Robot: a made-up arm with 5 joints. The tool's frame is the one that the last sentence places.
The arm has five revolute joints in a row. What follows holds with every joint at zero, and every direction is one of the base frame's.
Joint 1 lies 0.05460 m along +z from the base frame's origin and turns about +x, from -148.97 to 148.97 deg.
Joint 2 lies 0.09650 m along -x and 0.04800 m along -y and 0.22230 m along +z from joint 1 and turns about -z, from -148.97 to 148.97 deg.
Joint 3 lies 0.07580 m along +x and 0.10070 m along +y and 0.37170 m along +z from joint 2 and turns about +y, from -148.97 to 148.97 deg.
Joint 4 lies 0.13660 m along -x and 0.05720 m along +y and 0.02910 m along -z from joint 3 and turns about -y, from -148.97 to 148.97 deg.
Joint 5 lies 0.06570 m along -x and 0.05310 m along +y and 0.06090 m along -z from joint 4 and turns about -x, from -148.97 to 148.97 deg.
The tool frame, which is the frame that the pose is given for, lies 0.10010 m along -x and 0.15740 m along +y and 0.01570 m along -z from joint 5; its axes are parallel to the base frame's.
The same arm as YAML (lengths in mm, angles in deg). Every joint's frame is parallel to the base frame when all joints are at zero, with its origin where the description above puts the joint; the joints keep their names.
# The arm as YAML. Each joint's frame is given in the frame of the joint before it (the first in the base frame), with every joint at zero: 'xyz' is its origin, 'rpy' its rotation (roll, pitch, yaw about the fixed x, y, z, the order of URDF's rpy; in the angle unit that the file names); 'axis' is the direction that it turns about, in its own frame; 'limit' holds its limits. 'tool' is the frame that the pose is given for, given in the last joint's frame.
units:
  length: mm
  angle: deg
joints:
  - name: joint 1
    type: revolute
    origin:
      xyz: [0.0, 0.0, 54.6]
      rpy: [0.0, 0.0, 0.0]
    axis: [1.0, 0.0, 0.0]
    limit:
      lower: -148.97
      upper: 148.97
  - name: joint 2
    type: revolute
    origin:
      xyz: [-96.5, -48.0, 222.3]
      rpy: [0.0, 0.0, 0.0]
    axis: [0.0, 0.0, -1.0]
    limit:
      lower: -148.97
      upper: 148.97
  - name: joint 3
    type: revolute
    origin:
      xyz: [75.8, 100.7, 371.7]
      rpy: [0.0, 0.0, 0.0]
    axis: [0.0, 1.0, 0.0]
    limit:
      lower: -148.97
      upper: 148.97
  - name: joint 4
    type: revolute
    origin:
      xyz: [-136.6, 57.2, -29.1]
      rpy: [0.0, 0.0, 0.0]
    axis: [0.0, -1.0, 0.0]
    limit:
      lower: -148.97
      upper: 148.97
  - name: joint 5
    type: revolute
    origin:
      xyz: [-65.7, 53.1, -60.9]
      rpy: [0.0, 0.0, 0.0]
    axis: [-1.0, 0.0, 0.0]
    limit:
      lower: -148.97
      upper: 148.97
tool:
  origin:
    xyz: [-100.1, 157.4, -15.7]
    rpy: [0.0, 0.0, 0.0]

